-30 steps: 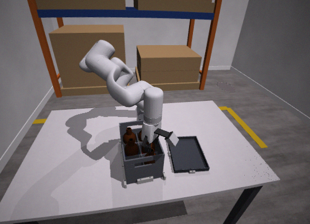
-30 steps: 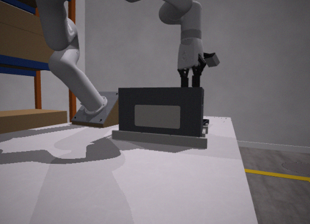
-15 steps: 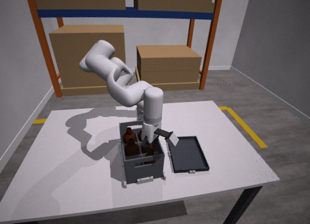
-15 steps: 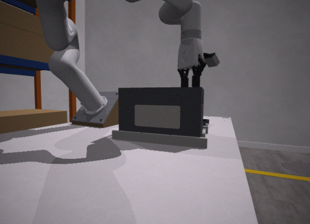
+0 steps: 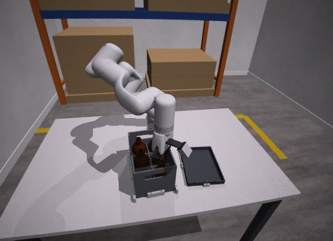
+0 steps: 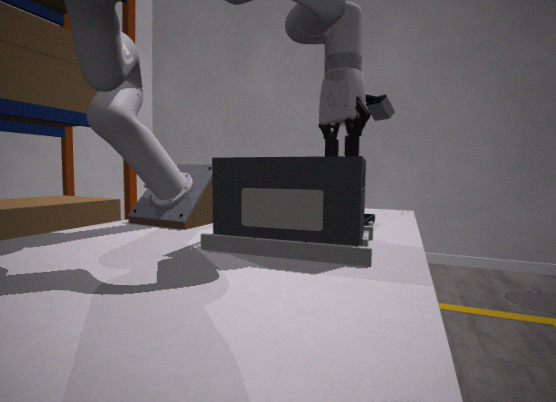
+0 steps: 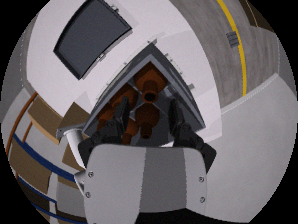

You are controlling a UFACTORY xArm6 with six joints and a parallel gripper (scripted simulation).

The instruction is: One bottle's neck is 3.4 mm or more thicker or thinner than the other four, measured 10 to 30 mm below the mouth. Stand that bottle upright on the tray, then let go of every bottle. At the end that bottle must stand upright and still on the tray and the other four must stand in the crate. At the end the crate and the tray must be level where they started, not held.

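My hand is 8 cm past the dark grey crate, 5 cm to the left of it and 11 cm above it. From my hand the other things lie so: glass bottle: 18 cm behind, 2 cm to the right, 11 cm below; then dark tray: 9 cm behind, 22 cm to the left, 19 cm below.
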